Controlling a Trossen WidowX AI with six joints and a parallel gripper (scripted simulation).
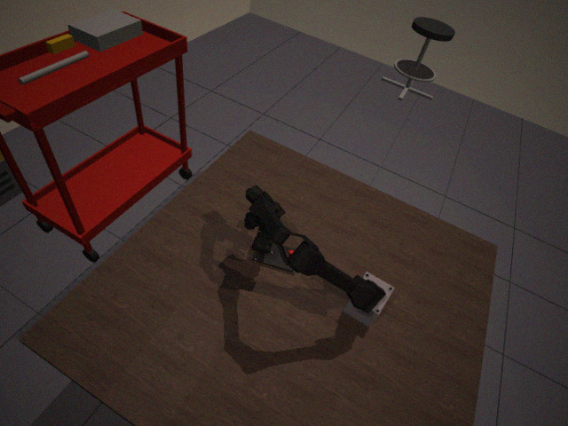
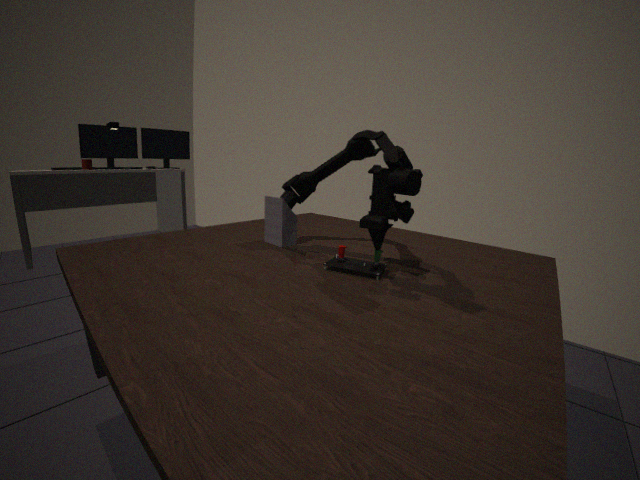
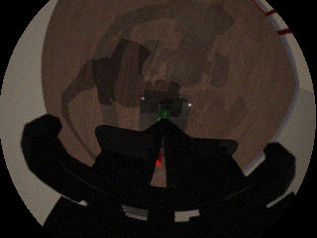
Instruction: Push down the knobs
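Right now my gripper tip is 10 mm above the green knob. From my gripper tip the other things lie so: red knob: 100 mm behind, 40 mm to the right, 20 mm below.
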